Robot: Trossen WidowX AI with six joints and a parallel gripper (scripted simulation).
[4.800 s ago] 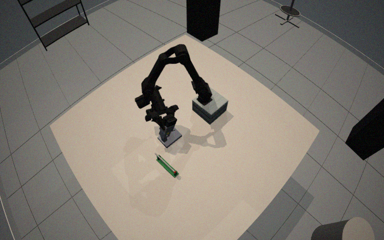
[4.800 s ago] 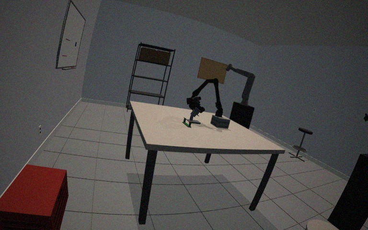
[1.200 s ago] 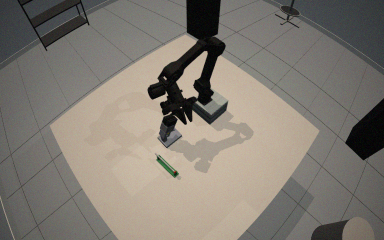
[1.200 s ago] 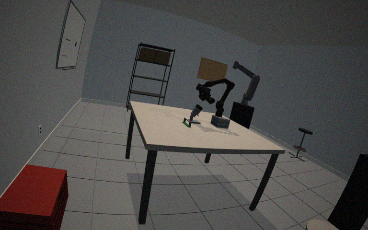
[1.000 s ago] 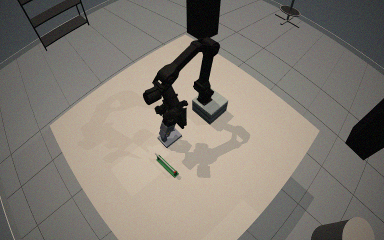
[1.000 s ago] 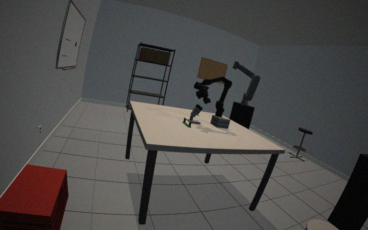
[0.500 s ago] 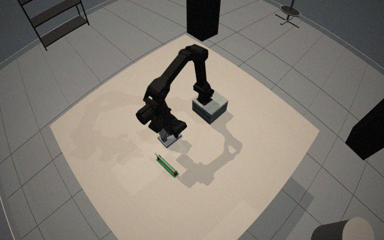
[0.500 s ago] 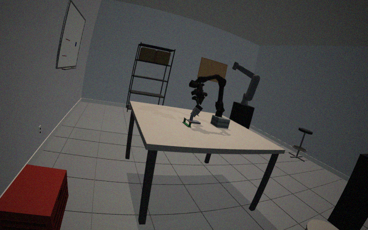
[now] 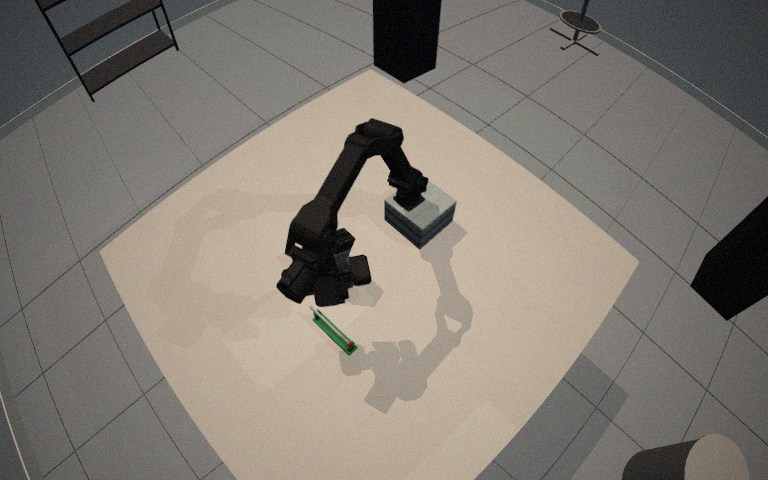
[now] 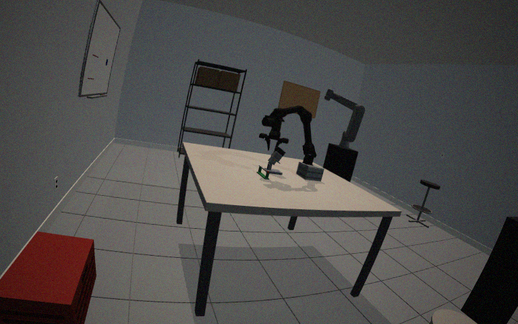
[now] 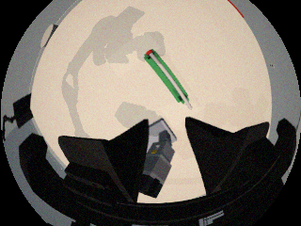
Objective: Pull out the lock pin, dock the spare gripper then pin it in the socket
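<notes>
Right now my gripper tip is 3 cm short of the green bracket, 3 cm to the right of it and 14 cm above it. Round my gripper tip: grey mount (8 cm behind, 10 cm to the right, 11 cm below); spare gripper (9 cm behind, 10 cm to the right, 4 cm below).
</notes>
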